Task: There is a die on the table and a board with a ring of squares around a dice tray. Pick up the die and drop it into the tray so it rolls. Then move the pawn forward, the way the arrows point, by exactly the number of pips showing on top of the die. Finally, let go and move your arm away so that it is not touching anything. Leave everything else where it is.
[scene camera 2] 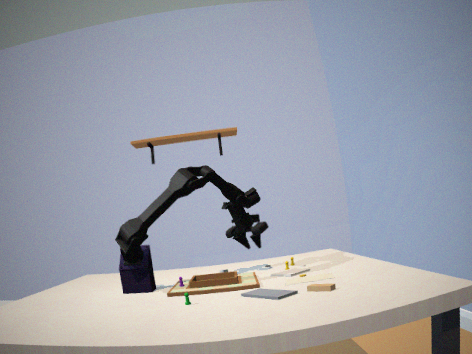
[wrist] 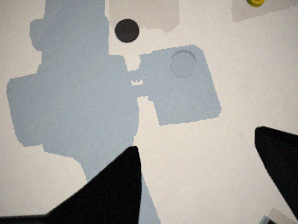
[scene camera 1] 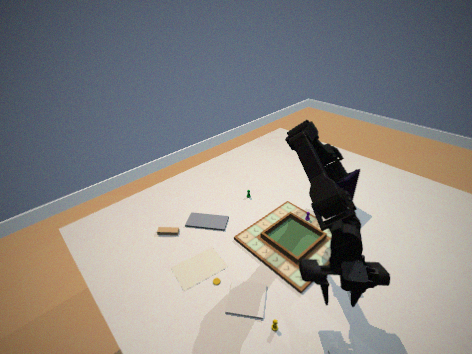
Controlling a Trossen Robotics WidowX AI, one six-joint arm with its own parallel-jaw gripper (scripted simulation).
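Observation:
Green dice tray in view. My gripper, visible in scene camera 2 and in the wrist view, is open and holds nothing.

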